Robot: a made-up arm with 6 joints.
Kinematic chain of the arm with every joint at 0, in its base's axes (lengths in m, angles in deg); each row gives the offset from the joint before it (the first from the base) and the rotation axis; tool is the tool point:
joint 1: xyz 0 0 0.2 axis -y
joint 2: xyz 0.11 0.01 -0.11 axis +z
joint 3: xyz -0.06 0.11 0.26 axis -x
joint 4: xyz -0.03 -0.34 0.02 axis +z
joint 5: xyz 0 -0.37 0.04 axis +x
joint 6: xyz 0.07 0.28 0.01 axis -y
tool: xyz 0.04 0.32 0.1
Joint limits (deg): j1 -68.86..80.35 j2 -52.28..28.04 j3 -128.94..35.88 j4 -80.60..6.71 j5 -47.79..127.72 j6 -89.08..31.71
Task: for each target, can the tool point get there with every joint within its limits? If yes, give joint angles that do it. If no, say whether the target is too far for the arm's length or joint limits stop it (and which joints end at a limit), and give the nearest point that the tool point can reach.
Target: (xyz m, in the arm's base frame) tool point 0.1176 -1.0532 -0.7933
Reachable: no: joint limits stop it (at a limit: joint 1, joint 2, joint 4, joint 5) | nearest point 0.1007 -0.8778 -0.5475 | short by 0.302 m
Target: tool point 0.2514 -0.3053 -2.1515
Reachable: no: too far | nearest point 0.1207 0.0367 -0.9288 | short by 1.276 m
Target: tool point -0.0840 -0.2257 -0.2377
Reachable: yes | joints -42.61 20.73 -109.11 -25.85 40.54 -10.15
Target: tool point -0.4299 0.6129 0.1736
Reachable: no: joint limits stop it (at a limit: joint 2, joint 4, joint 5, joint 6) | nearest point -0.3301 0.5410 0.1797 | short by 0.123 m
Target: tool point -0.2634 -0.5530 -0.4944
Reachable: yes | joints -27.37 14.32 -89.44 -24.35 99.55 -36.69
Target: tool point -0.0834 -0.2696 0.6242
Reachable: yes | joints 36.76 -4.21 -22.35 -27.50 21.01 -12.55
